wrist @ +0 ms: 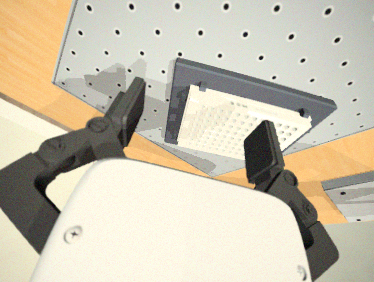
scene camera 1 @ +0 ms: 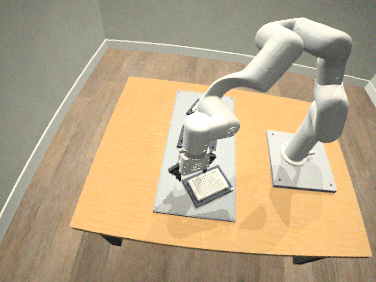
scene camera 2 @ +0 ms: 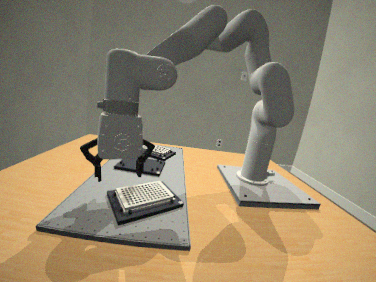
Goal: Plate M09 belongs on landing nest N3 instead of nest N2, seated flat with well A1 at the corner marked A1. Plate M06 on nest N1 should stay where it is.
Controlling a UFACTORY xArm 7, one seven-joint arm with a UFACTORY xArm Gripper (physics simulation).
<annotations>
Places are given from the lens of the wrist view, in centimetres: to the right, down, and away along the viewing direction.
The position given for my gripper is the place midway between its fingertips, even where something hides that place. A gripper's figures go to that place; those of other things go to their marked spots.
my gripper (wrist: 201, 113): 1, -2, 12
grey perforated baseplate (wrist: 319, 54): 11, -7, 13
</annotations>
